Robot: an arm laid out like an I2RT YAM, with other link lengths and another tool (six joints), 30 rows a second.
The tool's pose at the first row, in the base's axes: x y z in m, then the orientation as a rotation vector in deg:
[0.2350 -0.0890 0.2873 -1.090 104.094 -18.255]
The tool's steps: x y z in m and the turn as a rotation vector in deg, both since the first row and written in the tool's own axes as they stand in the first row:
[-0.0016 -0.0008 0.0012 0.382 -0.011 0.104]
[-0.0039 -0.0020 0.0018 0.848 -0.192 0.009]
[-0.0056 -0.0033 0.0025 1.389 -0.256 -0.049]
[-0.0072 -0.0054 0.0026 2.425 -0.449 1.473]
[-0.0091 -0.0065 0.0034 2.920 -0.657 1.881]
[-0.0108 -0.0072 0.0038 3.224 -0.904 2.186]
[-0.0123 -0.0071 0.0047 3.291 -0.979 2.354]
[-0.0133 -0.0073 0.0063 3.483 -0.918 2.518]
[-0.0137 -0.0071 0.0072 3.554 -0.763 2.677]
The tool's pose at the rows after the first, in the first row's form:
[0.2365 -0.0897 0.2887 -0.730 104.016 -18.527]
[0.2375 -0.0906 0.2910 -0.519 103.764 -19.006]
[0.2384 -0.0917 0.2928 -0.204 103.611 -19.533]
[0.2386 -0.0934 0.2947 1.868 103.171 -19.380]
[0.2397 -0.0943 0.2966 2.548 102.857 -19.524]
[0.2404 -0.0948 0.2983 2.994 102.542 -19.566]
[0.2417 -0.0946 0.2994 3.180 102.447 -19.503]
[0.2435 -0.0949 0.3001 3.472 102.463 -19.563]
[0.2445 -0.0949 0.3002 3.691 102.594 -19.525]

